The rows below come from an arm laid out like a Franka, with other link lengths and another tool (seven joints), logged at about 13 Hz.
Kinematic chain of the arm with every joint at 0, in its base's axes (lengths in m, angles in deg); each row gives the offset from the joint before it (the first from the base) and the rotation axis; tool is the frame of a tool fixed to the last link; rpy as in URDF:
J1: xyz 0 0 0.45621 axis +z
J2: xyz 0 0 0 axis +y
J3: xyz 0 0 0.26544 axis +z
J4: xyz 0.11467 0 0 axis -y
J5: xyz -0.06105 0 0.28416 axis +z
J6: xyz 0 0 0 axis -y
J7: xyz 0.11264 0 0 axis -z
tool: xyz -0.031 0.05 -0.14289 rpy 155.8 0 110.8
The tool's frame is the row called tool.
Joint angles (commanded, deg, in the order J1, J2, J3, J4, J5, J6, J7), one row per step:
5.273, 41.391, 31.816, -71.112, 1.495, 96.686, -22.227
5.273, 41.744, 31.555, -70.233, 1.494, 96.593, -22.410
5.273, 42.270, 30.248, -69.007, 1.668, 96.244, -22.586
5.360, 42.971, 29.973, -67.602, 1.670, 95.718, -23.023
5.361, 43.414, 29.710, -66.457, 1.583, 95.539, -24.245
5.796, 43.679, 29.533, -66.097, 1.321, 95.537, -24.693
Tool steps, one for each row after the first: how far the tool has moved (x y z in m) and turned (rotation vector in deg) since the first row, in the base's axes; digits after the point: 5 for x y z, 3 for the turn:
0.00402, -0.00211, 0.00063, 0.228, -0.343, -0.300
0.01285, -0.01111, -0.00177, -0.091, -0.566, -1.451
0.01693, -0.01352, -0.00182, 0.210, -0.709, -1.454
0.02136, -0.01716, -0.00103, 0.766, -1.410, -0.831
0.02099, -0.01563, -0.00253, 0.722, -1.696, -0.166

